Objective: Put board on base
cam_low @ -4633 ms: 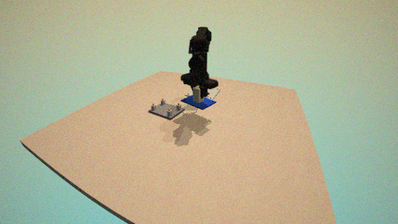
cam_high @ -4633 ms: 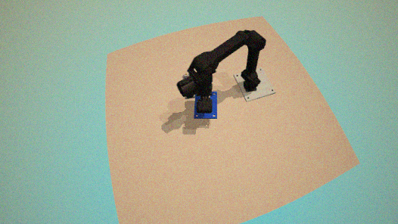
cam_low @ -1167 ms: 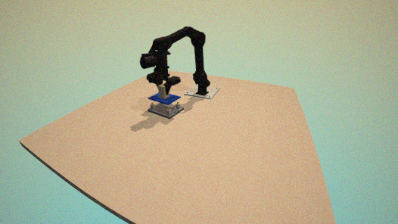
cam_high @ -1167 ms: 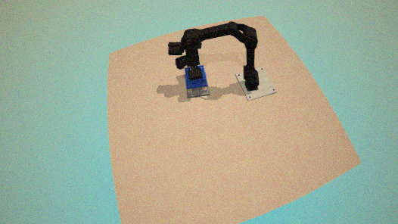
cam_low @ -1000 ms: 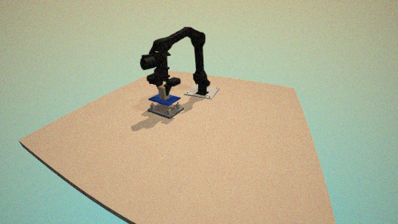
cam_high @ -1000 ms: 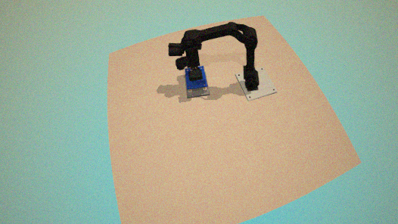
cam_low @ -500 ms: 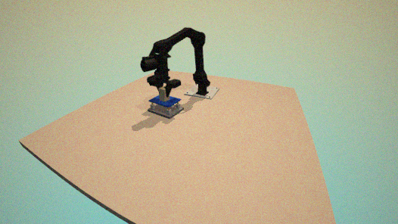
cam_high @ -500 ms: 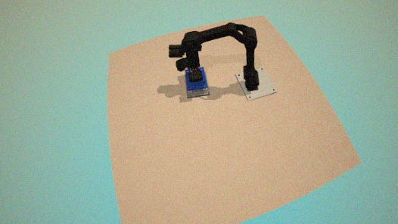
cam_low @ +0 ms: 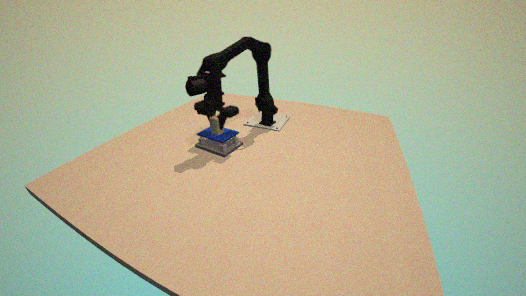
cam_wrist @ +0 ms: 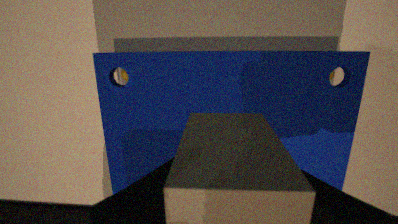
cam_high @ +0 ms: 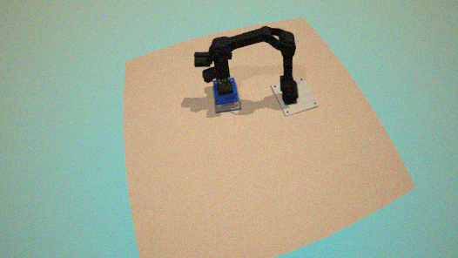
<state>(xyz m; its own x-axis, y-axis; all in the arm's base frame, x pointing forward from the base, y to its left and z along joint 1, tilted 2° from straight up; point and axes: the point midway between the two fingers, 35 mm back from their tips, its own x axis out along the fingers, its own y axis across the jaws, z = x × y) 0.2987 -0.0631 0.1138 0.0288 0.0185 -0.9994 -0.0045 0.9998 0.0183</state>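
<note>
Right now the blue board is right at my gripper tip. From my gripper tip the other things lie so: grey base 7 cm below.
</note>
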